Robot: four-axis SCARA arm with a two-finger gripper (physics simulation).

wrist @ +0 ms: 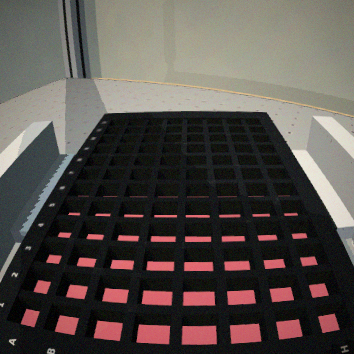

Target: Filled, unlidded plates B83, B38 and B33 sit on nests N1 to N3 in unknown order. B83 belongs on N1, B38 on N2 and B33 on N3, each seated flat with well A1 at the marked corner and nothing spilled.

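Places are measured from the arm's base along level axes (x ahead, y left, z up), in centimetres.
Pixels of known places: gripper, fingertip midpoint: (181,138).
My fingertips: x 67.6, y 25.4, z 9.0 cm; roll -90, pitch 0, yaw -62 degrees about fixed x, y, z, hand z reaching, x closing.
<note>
Ahead of a thing's pixels: the offset from my fingertips to its top centre. "*": to the spot under its first point. Level surfaces: height alone.
A black multi-well plate {dy -1.1, dx -2.1, dz -0.3 cm} (197,219) fills the middle and lower part of the wrist view. Pink liquid shows in its nearer rows of wells; the farther wells look dark. Letters A and B stand at its near left corner, H at its near right corner, and numbers run up its left edge from 1, so A1 is at the near left. Its identity label does not show. My gripper (181,138) is shut on the plate, with one pale finger along each long side. No nest and no corner mark can be made out under or beside the plate.
A pale, dotted table top {dz -7.7 cm} (200,100) stretches behind the plate to a thin tan edge. A plain greenish wall (240,45) stands beyond it. A dark vertical post with light stripes {* dy +43.1, dx +33.5, dz +0.3 cm} (75,40) stands at the back left, with a shaded strip on the table below it.
</note>
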